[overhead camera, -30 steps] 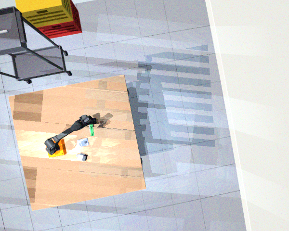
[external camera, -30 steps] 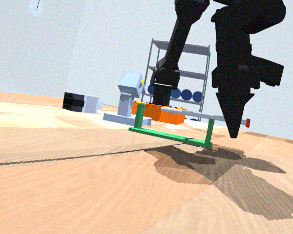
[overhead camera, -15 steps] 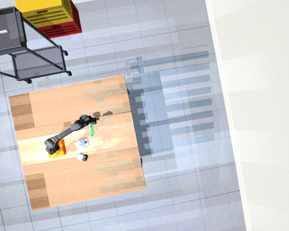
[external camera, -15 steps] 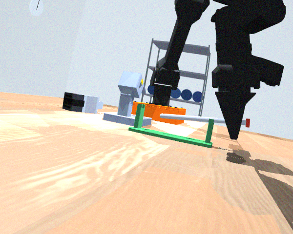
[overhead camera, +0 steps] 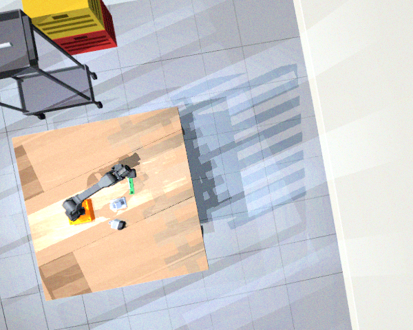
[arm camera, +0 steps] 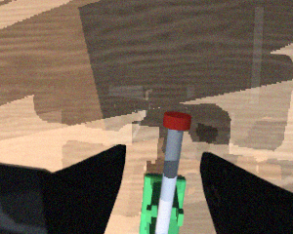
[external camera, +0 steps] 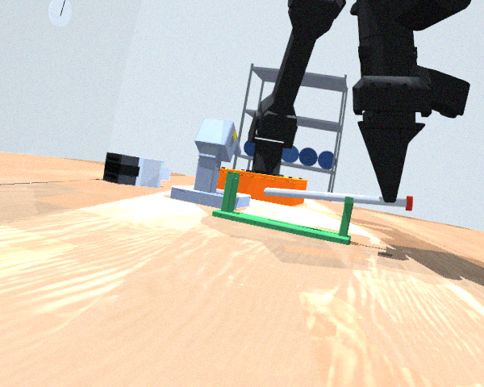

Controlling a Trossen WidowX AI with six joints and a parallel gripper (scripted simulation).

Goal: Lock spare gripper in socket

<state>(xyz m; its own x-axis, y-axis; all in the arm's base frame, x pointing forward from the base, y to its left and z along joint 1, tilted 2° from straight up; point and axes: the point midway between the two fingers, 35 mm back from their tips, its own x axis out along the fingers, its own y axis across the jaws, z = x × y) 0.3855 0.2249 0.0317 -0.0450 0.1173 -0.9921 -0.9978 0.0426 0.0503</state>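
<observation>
Right now my gripper tip is 100 mm to the left of the green cradle and 20 mm above it. The rest, counted from my gripper tip: spare gripper (150 mm behind, 370 mm to the right, 30 mm below); mount (110 mm behind, 220 mm to the right).
</observation>
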